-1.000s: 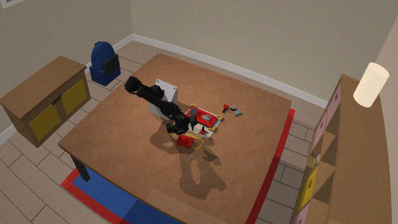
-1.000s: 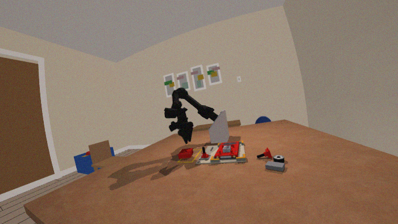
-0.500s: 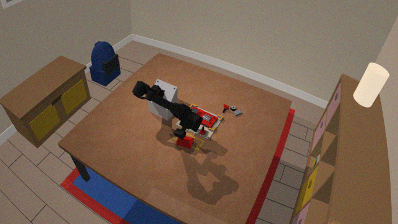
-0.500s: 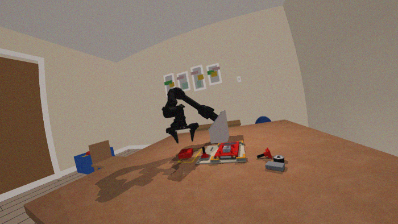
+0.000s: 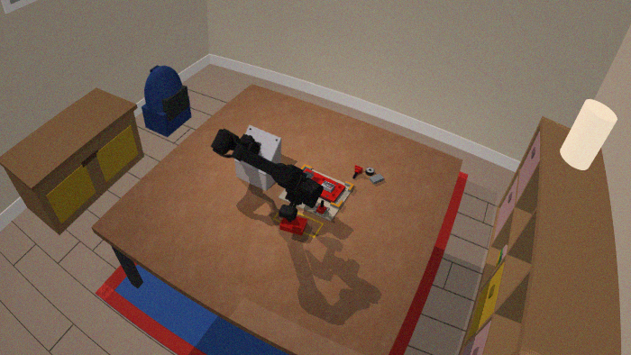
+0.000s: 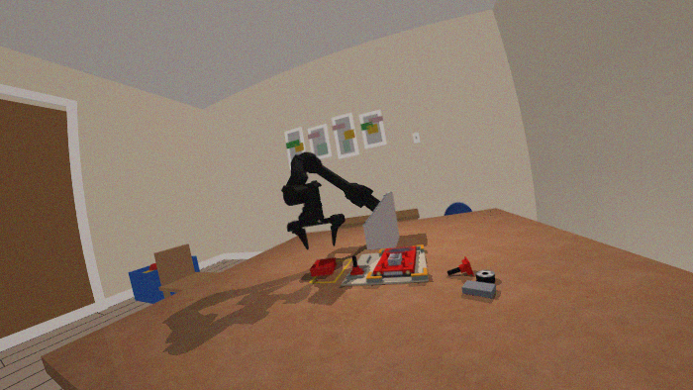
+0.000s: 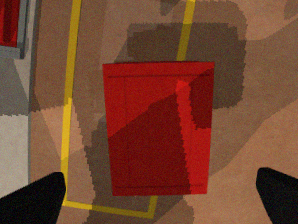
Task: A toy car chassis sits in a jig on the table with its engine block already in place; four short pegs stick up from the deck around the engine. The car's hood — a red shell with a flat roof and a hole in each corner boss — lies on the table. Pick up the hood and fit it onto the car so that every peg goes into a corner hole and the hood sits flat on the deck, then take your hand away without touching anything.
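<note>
My gripper tip is now 6 cm above the red hood. Also, from my gripper tip: grey engine block 4 cm ahead, 24 cm to the left, 5 cm below; black wheel 17 cm ahead, 45 cm to the left, 7 cm below; grey jig 1 cm ahead, 23 cm to the left, 7 cm below.
</note>
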